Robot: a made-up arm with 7 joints. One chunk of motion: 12 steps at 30 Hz.
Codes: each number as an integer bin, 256 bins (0 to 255) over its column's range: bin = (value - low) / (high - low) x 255, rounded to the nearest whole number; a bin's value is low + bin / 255 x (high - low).
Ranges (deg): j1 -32..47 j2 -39..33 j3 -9..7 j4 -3..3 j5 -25..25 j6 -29..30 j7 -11..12
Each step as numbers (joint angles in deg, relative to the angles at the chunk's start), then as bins.
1 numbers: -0.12 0.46 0.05 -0.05 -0.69 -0.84 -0.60
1 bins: 103 140 144 125 124 122 115
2 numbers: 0.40 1.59 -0.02 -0.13 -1.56 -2.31 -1.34
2 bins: 105 144 143 122 120 115 107
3 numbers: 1.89 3.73 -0.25 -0.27 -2.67 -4.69 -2.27
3 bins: 109 151 139 116 114 105 97
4 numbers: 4.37 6.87 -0.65 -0.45 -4.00 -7.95 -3.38
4 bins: 117 162 133 108 107 91 84
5 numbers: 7.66 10.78 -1.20 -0.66 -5.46 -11.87 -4.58
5 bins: 128 176 124 99 100 74 71
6 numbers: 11.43 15.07 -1.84 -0.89 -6.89 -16.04 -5.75
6 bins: 140 191 114 90 92 56 58
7 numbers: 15.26 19.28 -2.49 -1.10 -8.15 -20.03 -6.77
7 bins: 153 206 104 81 86 39 47
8 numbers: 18.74 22.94 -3.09 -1.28 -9.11 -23.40 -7.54
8 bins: 164 219 94 73 81 24 38
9 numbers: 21.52 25.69 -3.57 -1.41 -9.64 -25.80 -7.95
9 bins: 173 229 87 68 78 14 34
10 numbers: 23.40 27.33 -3.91 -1.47 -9.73 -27.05 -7.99
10 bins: 179 235 81 65 78 8 33
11 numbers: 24.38 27.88 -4.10 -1.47 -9.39 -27.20 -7.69
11 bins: 182 237 78 65 80 8 37
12 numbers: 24.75 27.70 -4.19 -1.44 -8.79 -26.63 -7.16
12 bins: 183 236 77 66 83 10 43
